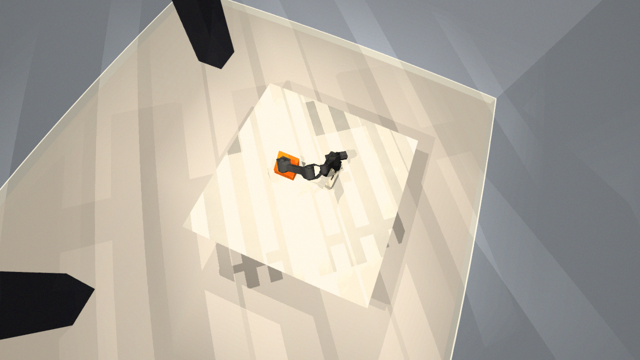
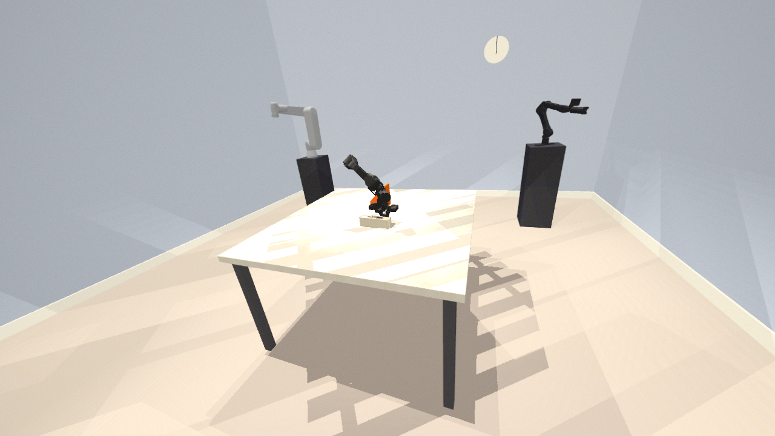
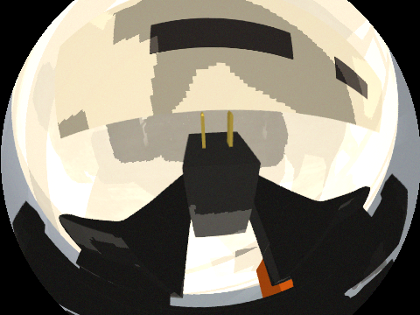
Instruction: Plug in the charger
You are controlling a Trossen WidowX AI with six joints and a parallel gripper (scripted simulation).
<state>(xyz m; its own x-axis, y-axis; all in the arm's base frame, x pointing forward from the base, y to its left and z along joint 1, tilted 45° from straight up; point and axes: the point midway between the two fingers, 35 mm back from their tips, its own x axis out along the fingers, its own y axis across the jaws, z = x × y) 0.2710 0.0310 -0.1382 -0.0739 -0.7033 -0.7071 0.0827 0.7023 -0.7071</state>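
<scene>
Now: gripper tip 2 cm short of the black two-prong charger and 1 cm below it.
</scene>
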